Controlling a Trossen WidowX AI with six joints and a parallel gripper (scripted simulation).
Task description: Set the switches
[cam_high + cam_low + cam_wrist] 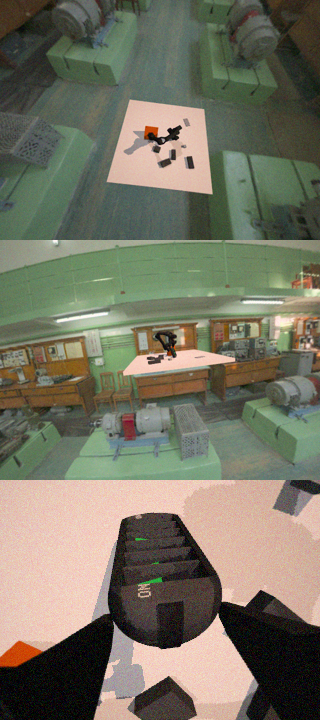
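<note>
The small dark block is 19 cm behind my gripper tip, 15 cm to the right of it and 12 cm below it. From my gripper tip the other things lie so: grey plate (33 cm to the left, 27 cm ahead, 13 cm below); longer block (31 cm to the right, 26 cm ahead, 11 cm below); small grey part (20 cm ahead, 12 cm below, 9 cm to the right).
</note>
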